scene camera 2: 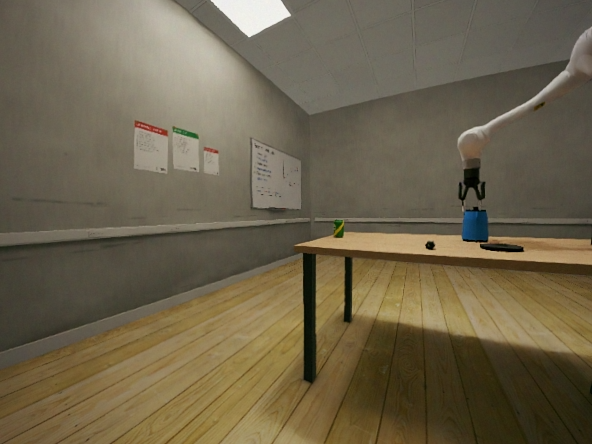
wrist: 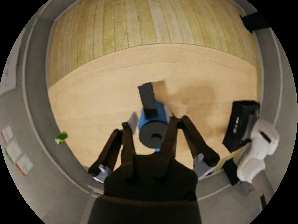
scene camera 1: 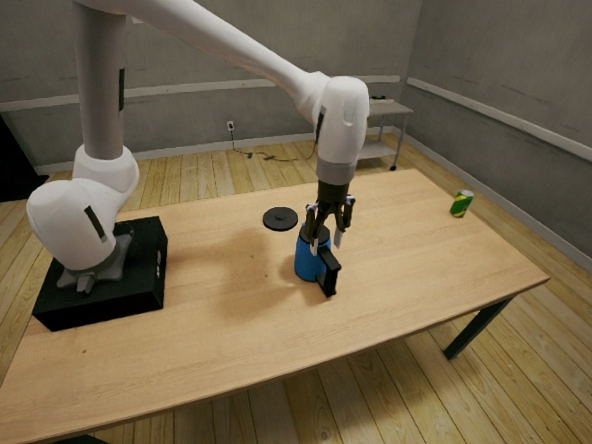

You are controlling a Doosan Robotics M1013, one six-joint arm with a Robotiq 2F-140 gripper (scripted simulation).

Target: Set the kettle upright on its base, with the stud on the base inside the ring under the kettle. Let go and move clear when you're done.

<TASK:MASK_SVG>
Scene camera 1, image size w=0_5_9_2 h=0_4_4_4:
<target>my gripper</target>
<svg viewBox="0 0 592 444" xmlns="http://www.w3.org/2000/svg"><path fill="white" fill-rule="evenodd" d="M350 182L343 185L332 185L318 179L318 198L315 204L311 206L307 204L305 206L307 214L304 234L310 239L310 251L313 256L317 254L318 235L325 220L332 213L334 213L337 225L333 244L337 249L340 248L342 234L346 232L345 228L349 228L351 225L353 206L356 201L350 194L348 195Z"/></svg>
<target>blue kettle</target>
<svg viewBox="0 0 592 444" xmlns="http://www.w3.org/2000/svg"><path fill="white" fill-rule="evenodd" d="M304 222L301 224L296 242L294 262L296 275L303 281L317 282L326 298L336 295L336 282L342 266L331 252L330 230L325 225L322 226L318 235L317 255L313 256L310 251L310 239L304 234Z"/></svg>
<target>black round base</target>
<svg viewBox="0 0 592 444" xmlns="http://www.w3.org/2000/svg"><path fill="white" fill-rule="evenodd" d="M263 215L264 225L273 231L287 231L294 228L298 223L297 213L288 207L274 207L267 210Z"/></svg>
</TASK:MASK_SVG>
